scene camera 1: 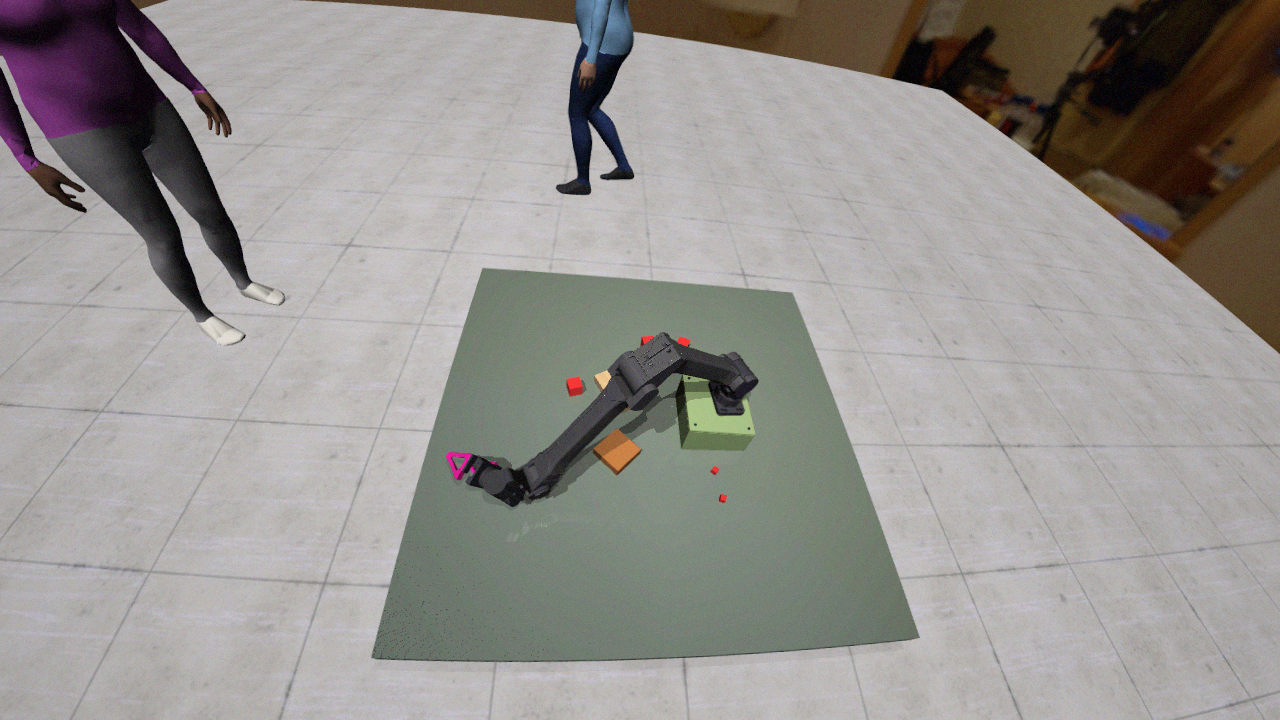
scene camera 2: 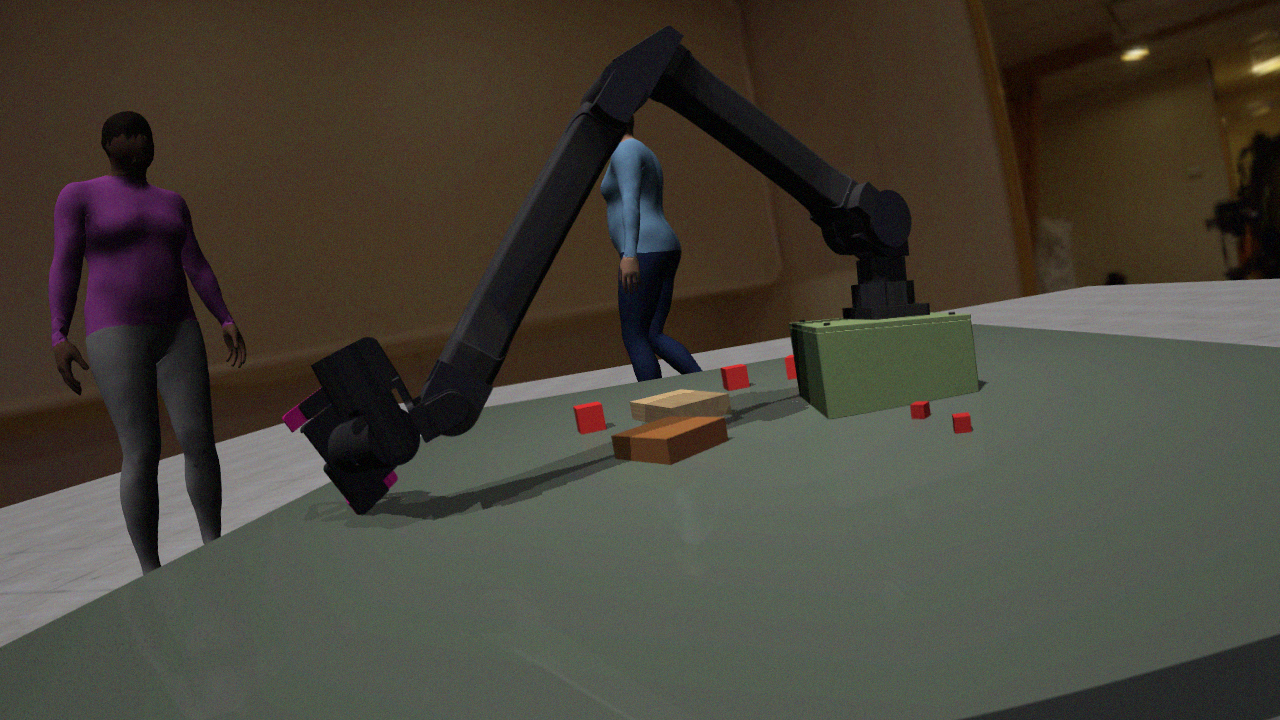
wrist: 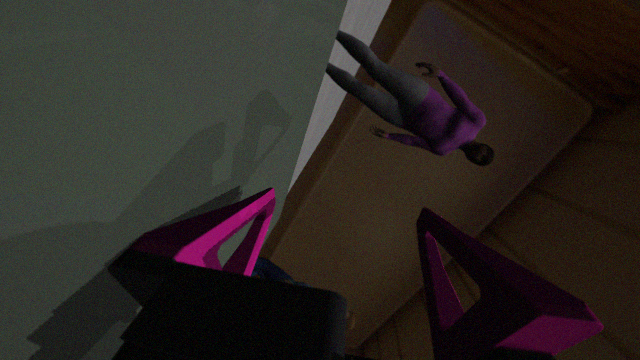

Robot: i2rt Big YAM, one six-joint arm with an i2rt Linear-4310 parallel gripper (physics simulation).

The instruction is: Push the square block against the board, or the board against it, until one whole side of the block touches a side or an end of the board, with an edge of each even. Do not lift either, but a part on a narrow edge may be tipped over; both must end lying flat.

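Seen in the pictures: gripper, between the fingertips: (scene camera 1: 458, 457) (scene camera 2: 320, 455) (wrist: 345, 205); arm's base, origin of its link: (scene camera 1: 725, 398) (scene camera 2: 884, 316).
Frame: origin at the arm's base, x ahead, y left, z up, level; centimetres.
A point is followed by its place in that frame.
Note:
The orange-brown square block (scene camera 1: 617, 451) @(y 11.0, x 33.3, z -7.5 cm) (scene camera 2: 671, 439) @(y 16.6, x 33.3, z -7.7 cm) lies flat on the mat, beside the arm's forearm in scene camera 1. The pale wooden board (scene camera 1: 602, 381) @(y -13.8, x 35.2, z -7.5 cm) (scene camera 2: 680, 403) @(y -5.2, x 30.2, z -7.5 cm) lies flat behind it; the arm hides most of the board in scene camera 1, and the block overlaps its front in scene camera 2. How their sides stand to each other is partly hidden. My gripper (scene camera 1: 459, 464) @(y 12.0, x 75.6, z -3.7 cm) (scene camera 2: 320, 461) @(y 12.0, x 75.6, z -3.7 cm) (wrist: 345, 205) @(y 12.0, x 75.6, z -3.7 cm) is open and empty, tilted low over the mat near its left edge, well to the left of both parts. Neither part shows in the wrist view.
The arm's base stands on a green box (scene camera 1: 716, 434) @(y 11.3, x 5.5, z -1.1 cm) (scene camera 2: 886, 367) @(y 11.3, x 5.8, z -5.3 cm) right of the parts. A red cube (scene camera 1: 574, 385) @(y -11.8, x 44.1, z -6.4 cm) (scene camera 2: 588, 418) @(y -10.8, x 44.1, z -8.2 cm) lies left of the board. Two red cubes lie behind, and two small ones (scene camera 1: 714, 470) @(y 18.7, x 5.9, z -8.9 cm) (scene camera 1: 722, 497) @(y 26.9, x 5.7, z -8.8 cm) in front of the green box. Two people stand beyond the mat.

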